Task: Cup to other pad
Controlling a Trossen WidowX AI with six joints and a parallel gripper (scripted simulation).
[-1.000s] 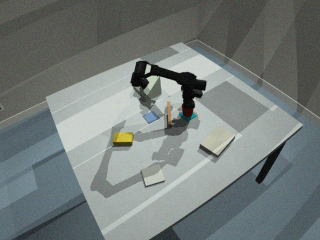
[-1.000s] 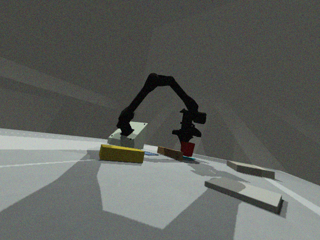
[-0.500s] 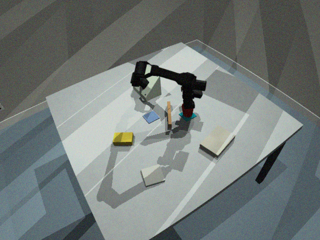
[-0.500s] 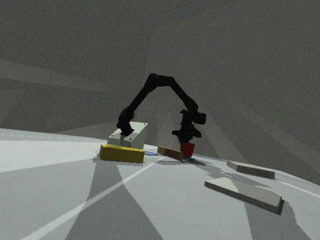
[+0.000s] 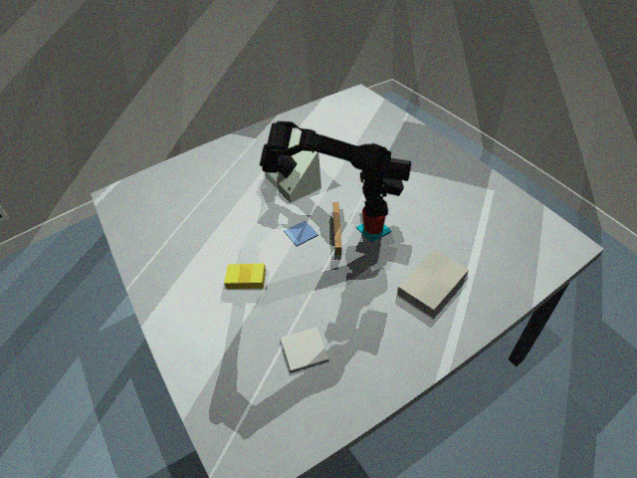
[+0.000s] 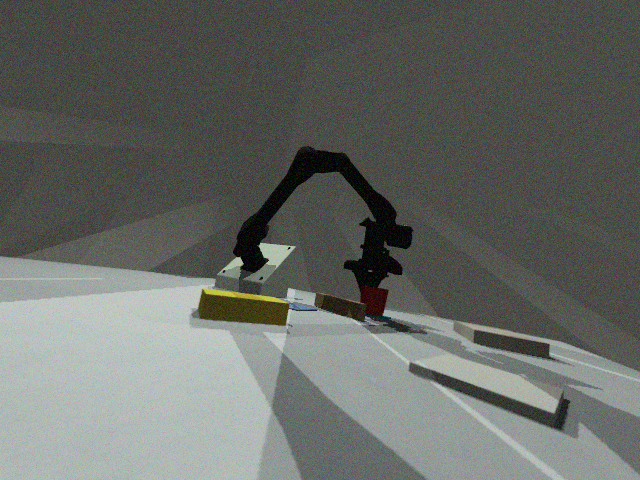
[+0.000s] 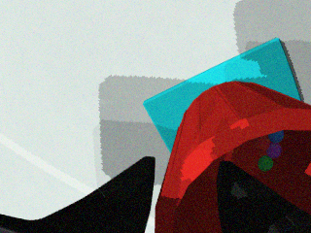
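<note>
Right now my gripper tip is 2 cm short of the red cup and 1 cm to the left of it. The rest, counted from my gripper tip: wooden bar (3 cm behind, 12 cm to the right, 4 cm below); then cyan pad (3 cm ahead, 2 cm to the right, 5 cm below); then green marble (3 cm ahead, 3 cm to the right, 3 cm below).
</note>
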